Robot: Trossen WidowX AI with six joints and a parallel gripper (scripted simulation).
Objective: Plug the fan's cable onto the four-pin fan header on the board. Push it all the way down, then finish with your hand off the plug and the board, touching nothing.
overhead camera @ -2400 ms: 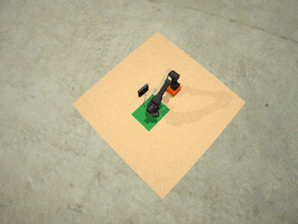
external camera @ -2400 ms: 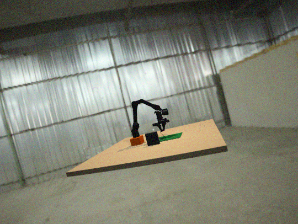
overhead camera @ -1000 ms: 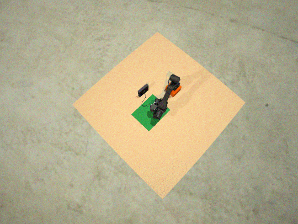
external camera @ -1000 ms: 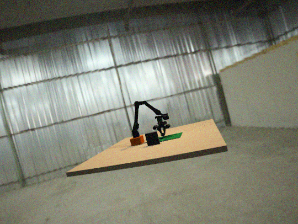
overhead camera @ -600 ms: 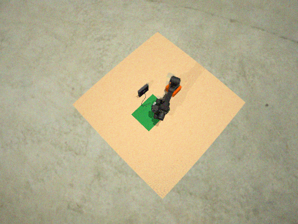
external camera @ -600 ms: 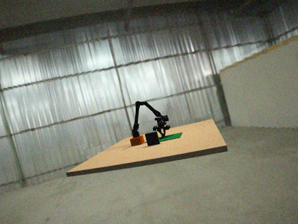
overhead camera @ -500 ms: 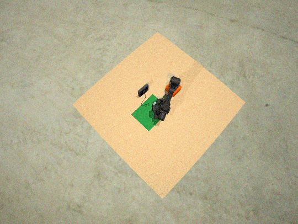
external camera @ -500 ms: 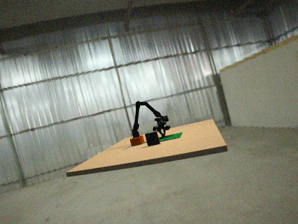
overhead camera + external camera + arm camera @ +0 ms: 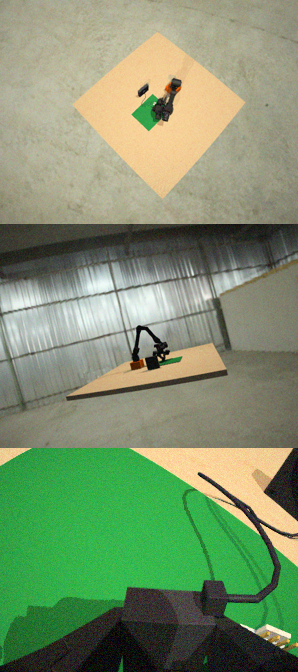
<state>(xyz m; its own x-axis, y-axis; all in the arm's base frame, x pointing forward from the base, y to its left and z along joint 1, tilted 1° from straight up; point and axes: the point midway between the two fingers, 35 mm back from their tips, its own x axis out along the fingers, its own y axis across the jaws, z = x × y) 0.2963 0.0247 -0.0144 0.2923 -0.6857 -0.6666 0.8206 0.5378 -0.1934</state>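
Right now the green board is 6 cm below my gripper tip and 3 cm ahead of it. Also, from my gripper tip: white four-pin fan header (6 cm behind, 4 cm to the right, 4 cm below); then black fan (20 cm to the right, 7 cm behind, 2 cm above); then black plug (1 cm to the left, 1 cm below, 1 cm behind).
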